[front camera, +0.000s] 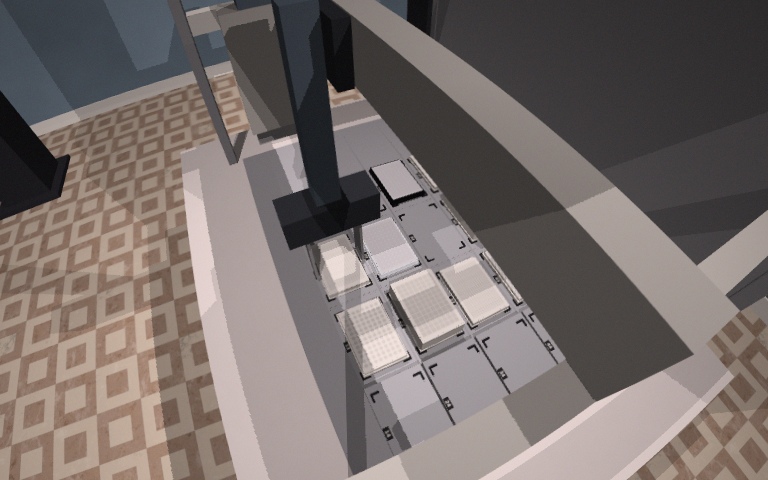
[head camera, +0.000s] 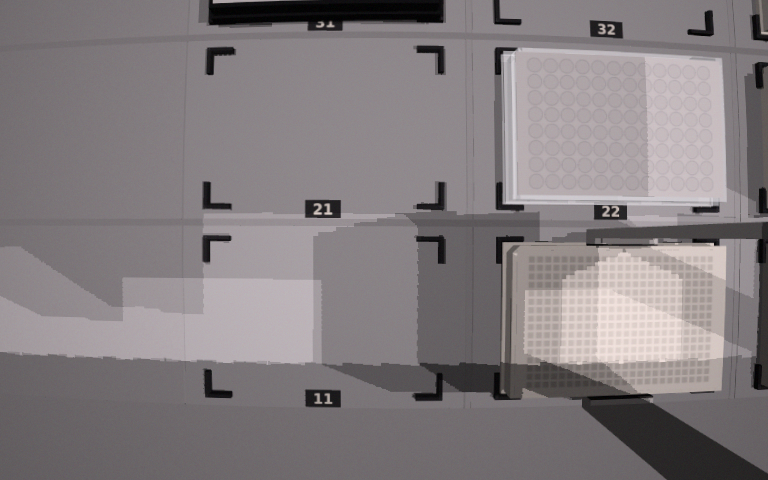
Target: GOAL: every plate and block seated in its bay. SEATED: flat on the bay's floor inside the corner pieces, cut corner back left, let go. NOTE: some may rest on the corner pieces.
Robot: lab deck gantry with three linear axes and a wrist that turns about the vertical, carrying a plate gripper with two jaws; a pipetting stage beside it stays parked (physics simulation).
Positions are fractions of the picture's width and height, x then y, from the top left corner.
I see my gripper (head camera: 0.80, 0.66), a clear round-well plate (head camera: 0.75, 0.27), a cream fine-grid plate (head camera: 0.75, 0.67), a black-based block (front camera: 0.51, 0.37) and a cream plate (front camera: 0.62, 0.61).
The clear round-well plate also shows in the front camera view (front camera: 0.50, 0.51). The cream fine-grid plate shows as well in the front camera view (front camera: 0.44, 0.57).
